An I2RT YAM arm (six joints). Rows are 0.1 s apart.
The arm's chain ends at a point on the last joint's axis. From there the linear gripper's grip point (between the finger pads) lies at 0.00 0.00 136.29 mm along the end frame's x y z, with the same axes.
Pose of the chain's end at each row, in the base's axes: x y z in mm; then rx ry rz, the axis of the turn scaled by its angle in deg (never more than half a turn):
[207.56, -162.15, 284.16, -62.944, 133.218, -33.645]
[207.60, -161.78, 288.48, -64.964, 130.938, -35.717]
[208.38, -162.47, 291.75, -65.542, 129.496, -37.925]
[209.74, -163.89, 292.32, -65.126, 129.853, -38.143]
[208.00, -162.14, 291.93, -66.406, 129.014, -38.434]
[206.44, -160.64, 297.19, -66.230, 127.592, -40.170]
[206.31, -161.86, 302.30, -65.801, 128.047, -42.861]
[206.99, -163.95, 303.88, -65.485, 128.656, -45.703]
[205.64, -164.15, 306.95, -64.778, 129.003, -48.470]
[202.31, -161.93, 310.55, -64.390, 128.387, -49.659]
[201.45, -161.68, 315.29, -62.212, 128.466, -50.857]
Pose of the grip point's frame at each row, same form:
[289.26, -184.91, 177.48, -62.944, 133.218, -33.645]
[292.18, -185.42, 184.26, -64.964, 130.938, -35.717]
[295.28, -188.21, 189.96, -65.542, 129.496, -37.925]
[296.34, -190.40, 190.48, -65.126, 129.853, -38.143]
[295.21, -188.08, 190.46, -66.406, 129.014, -38.434]
[296.25, -188.04, 198.40, -66.230, 127.592, -40.170]
[295.85, -194.12, 204.75, -65.801, 128.047, -42.861]
[295.79, -201.40, 207.51, -65.485, 128.656, -45.703]
[294.15, -206.46, 212.34, -64.778, 129.003, -48.470]
[291.94, -205.63, 217.64, -64.390, 128.387, -49.659]
[291.83, -207.87, 224.33, -62.212, 128.466, -50.857]

